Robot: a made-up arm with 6 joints. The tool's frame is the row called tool.
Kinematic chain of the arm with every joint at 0, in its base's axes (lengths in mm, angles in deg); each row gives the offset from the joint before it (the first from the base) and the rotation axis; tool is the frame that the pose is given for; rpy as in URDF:
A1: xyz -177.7 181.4 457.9 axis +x
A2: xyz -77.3 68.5 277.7 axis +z
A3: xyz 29.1 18.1 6 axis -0.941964 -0.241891 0.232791
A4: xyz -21.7 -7 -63.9 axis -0.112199 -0.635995 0.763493
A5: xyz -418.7 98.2 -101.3 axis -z
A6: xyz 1 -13 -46.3 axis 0.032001 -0.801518 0.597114
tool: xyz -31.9 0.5 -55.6 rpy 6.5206 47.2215 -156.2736
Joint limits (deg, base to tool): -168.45..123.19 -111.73..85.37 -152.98..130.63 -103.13..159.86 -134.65..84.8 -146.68..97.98
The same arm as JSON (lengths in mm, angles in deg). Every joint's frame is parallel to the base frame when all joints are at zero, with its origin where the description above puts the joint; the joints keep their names.
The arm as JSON. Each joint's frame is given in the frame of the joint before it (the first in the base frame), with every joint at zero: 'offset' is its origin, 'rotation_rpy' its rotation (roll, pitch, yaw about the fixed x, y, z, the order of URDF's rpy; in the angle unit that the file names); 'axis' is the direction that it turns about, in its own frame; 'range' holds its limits. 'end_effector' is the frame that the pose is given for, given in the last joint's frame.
{
  "length_unit": "mm",
  "angle_unit": "deg",
  "chain": [
    {
      "id": "A1",
      "offset": [
        -177.7,
        181.4,
        457.9
      ],
      "rotation_rpy": [
        0.0,
        0.0,
        0.0
      ],
      "axis": [
        1.0,
        0.0,
        0.0
      ],
      "range": [
        -168.45,
        123.19
      ]
    },
    {
      "id": "A2",
      "offset": [
        -77.3,
        68.5,
        277.7
      ],
      "rotation_rpy": [
        0.0,
        0.0,
        0.0
      ],
      "axis": [
        0.0,
        0.0,
        1.0
      ],
      "range": [
        -111.73,
        85.37
      ]
    },
    {
      "id": "A3",
      "offset": [
        29.1,
        18.1,
        6.0
      ],
      "rotation_rpy": [
        0.0,
        0.0,
        0.0
      ],
      "axis": [
        -0.941964,
        -0.241891,
        0.232791
      ],
      "range": [
        -152.98,
        130.63
      ]
    },
    {
      "id": "A4",
      "offset": [
        -21.7,
        -7.0,
        -63.9
      ],
      "rotation_rpy": [
        0.0,
        0.0,
        0.0
      ],
      "axis": [
        -0.112199,
        -0.635995,
        0.763493
      ],
      "range": [
        -103.13,
        159.86
      ]
    },
    {
      "id": "A5",
      "offset": [
        -418.7,
        98.2,
        -101.3
      ],
      "rotation_rpy": [
        0.0,
        0.0,
        0.0
      ],
      "axis": [
        0.0,
        0.0,
        -1.0
      ],
      "range": [
        -134.65,
        84.8
      ]
    },
    {
      "id": "A6",
      "offset": [
        1.0,
        -13.0,
        -46.3
      ],
      "rotation_rpy": [
        0.0,
        0.0,
        0.0
      ],
      "axis": [
        0.032001,
        -0.801518,
        0.597114
      ],
      "range": [
        -146.68,
        97.98
      ]
    }
  ],
  "end_effector": {
    "offset": [
      -31.9,
      0.5,
      -55.6
    ],
    "rotation_rpy": [
      6.52,
      47.22,
      -156.27
    ]
  }
}

